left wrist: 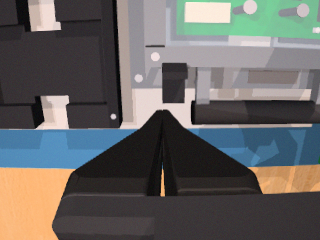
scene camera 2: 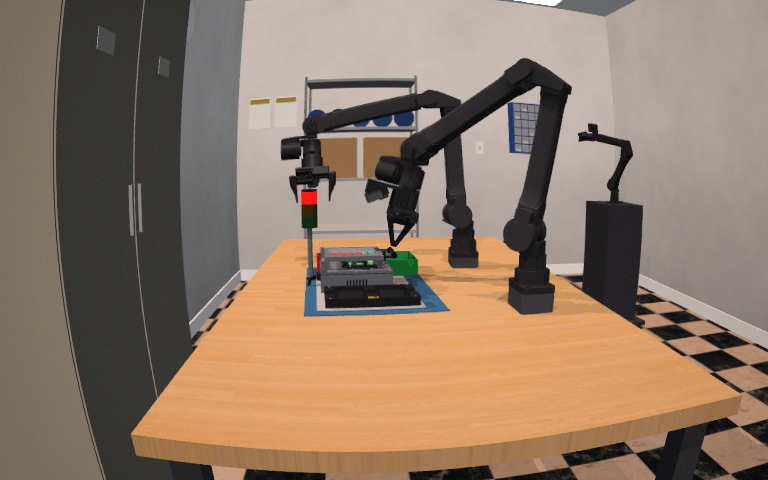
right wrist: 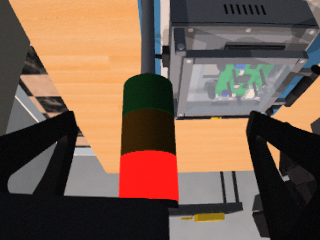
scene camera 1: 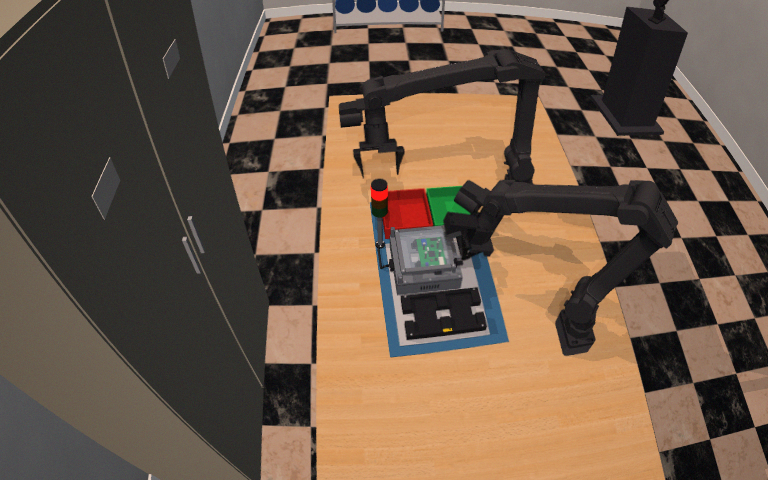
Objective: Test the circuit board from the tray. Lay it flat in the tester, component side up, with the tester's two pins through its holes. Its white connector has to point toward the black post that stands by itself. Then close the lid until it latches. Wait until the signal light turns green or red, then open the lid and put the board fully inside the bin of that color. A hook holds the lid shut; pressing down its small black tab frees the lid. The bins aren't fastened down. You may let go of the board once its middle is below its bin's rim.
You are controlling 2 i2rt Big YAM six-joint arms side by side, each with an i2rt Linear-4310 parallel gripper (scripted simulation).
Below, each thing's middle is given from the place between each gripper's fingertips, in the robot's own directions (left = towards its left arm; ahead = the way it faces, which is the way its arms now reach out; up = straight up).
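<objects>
Counting from my left hand [scene camera 2: 393, 246], there's a red bin [scene camera 1: 407, 209] that is 110 mm ahead of it, 270 mm to the right of it and 110 mm below it. That same left hand is 70 mm to the left of the clear lid [scene camera 1: 426, 249], 80 mm short of it and 40 mm above it. Going by their middles, the lid is the nearest to my left hand of the things named here.
My right hand [scene camera 1: 380, 176] is 2 cm to the left of the red bin, 8 cm past it and 21 cm above it. From my right hand, the clear lid is 18 cm to the left, 11 cm behind and 14 cm below. By its middle, the lid is nearer to my left hand than to my right hand.
</objects>
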